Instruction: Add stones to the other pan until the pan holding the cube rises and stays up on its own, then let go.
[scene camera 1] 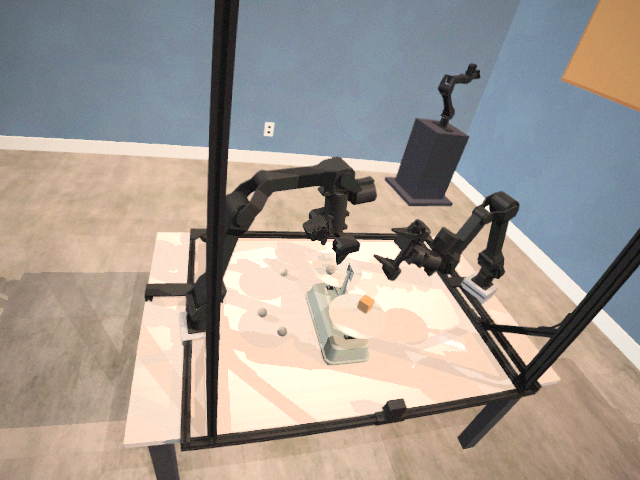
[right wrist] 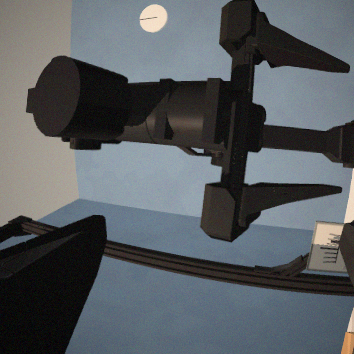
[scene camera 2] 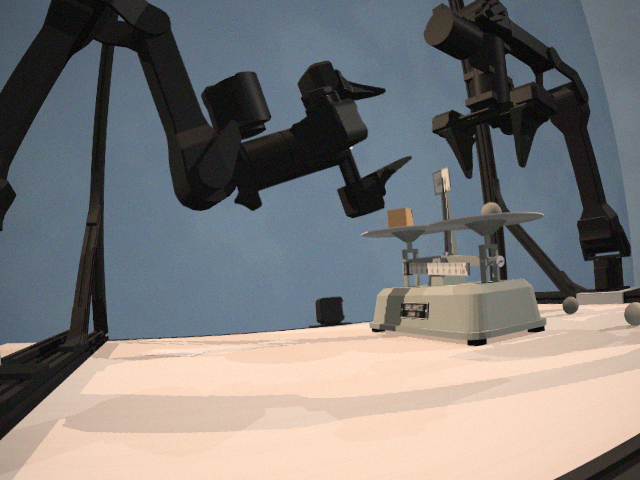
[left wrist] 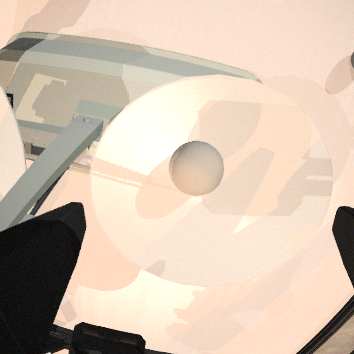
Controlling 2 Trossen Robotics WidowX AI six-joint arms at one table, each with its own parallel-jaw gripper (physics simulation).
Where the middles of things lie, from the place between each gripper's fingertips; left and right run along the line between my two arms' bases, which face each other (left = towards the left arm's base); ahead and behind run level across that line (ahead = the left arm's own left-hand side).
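From my left hand, the grey balance scale (scene camera 2: 449, 307) is 3 cm to the right, 9 cm behind and 10 cm below. My right hand gives me other distances to the scale: counted from that hand, it is 40 mm behind and 100 mm to the left, and it sits 160 mm below.
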